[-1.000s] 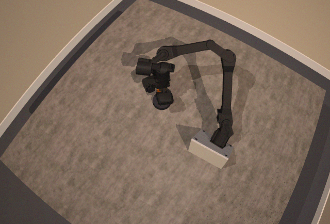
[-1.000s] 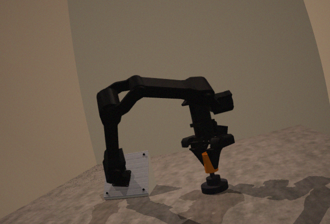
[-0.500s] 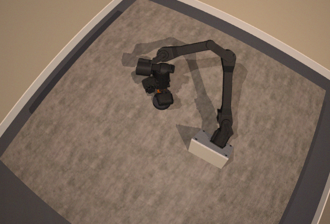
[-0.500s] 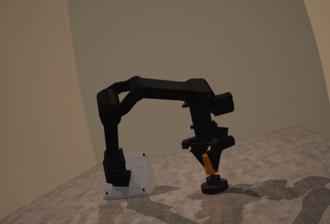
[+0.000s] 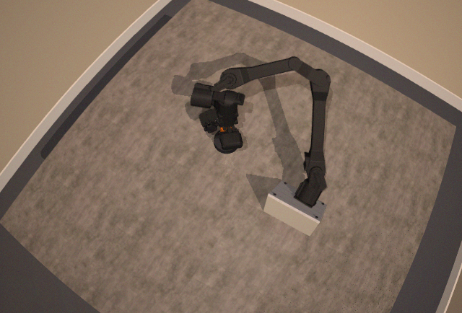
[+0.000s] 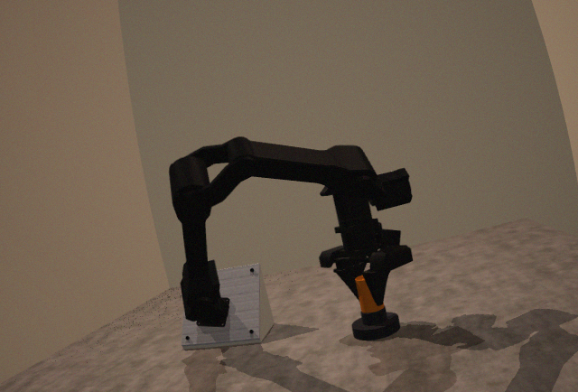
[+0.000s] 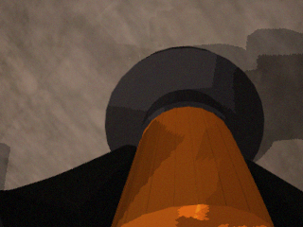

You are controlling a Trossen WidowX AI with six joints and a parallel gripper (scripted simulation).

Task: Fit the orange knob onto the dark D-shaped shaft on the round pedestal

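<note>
The orange knob lies 2 cm above my gripper tip. Round my gripper tip: dark round pedestal 2 cm below.
</note>
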